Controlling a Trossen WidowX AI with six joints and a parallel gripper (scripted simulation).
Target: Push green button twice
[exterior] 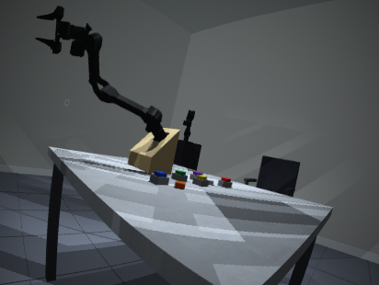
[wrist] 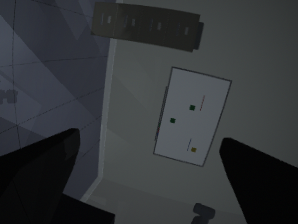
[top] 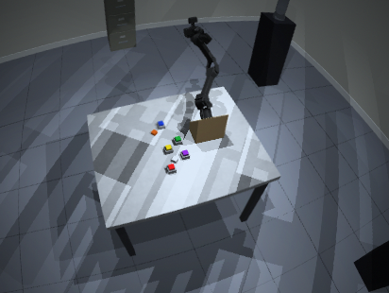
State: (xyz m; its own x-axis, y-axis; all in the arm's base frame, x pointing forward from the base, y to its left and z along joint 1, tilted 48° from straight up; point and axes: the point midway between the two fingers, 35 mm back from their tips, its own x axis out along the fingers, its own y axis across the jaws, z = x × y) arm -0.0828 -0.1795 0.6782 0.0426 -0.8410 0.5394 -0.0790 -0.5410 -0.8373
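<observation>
Now: the green button 260 mm ahead of my gripper tip, 660 mm to the left of it and 440 mm below it. Round my gripper tip: yellow button 340 mm ahead, 720 mm to the left, 440 mm below; blue button 330 mm ahead, 500 mm to the left, 440 mm below; orange block 390 mm ahead, 550 mm to the left, 470 mm below.
</observation>
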